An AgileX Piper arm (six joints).
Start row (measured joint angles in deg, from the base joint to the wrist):
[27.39, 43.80, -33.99, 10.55, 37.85, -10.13]
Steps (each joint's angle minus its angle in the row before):
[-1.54, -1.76, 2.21, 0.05, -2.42, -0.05]
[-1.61, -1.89, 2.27, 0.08, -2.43, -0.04]
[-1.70, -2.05, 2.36, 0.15, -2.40, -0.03]
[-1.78, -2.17, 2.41, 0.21, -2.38, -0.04]
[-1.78, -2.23, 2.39, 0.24, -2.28, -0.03]
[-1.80, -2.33, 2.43, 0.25, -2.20, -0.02]
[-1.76, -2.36, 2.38, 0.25, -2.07, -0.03]
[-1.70, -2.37, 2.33, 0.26, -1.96, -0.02]
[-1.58, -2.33, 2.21, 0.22, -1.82, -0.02]
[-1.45, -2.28, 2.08, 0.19, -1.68, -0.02]
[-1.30, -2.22, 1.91, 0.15, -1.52, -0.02]
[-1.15, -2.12, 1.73, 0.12, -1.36, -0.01]
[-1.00, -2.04, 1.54, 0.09, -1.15, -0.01]
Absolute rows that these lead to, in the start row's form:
[25.85, 42.04, -31.78, 10.60, 35.43, -10.18]
[24.24, 40.15, -29.51, 10.68, 33.00, -10.22]
[22.54, 38.10, -27.15, 10.83, 30.60, -10.25]
[20.76, 35.93, -24.74, 11.04, 28.22, -10.29]
[18.98, 33.70, -22.35, 11.28, 25.94, -10.32]
[17.18, 31.37, -19.92, 11.53, 23.74, -10.34]
[15.42, 29.01, -17.54, 11.78, 21.67, -10.37]
[13.72, 26.64, -15.21, 12.04, 19.71, -10.39]
[12.14, 24.31, -13.00, 12.26, 17.89, -10.41]
[10.69, 22.03, -10.92, 12.45, 16.21, -10.43]
[9.39, 19.81, -9.01, 12.60, 14.69, -10.45]
[8.24, 17.69, -7.28, 12.72, 13.33, -10.46]
[7.24, 15.65, -5.74, 12.81, 12.18, -10.47]

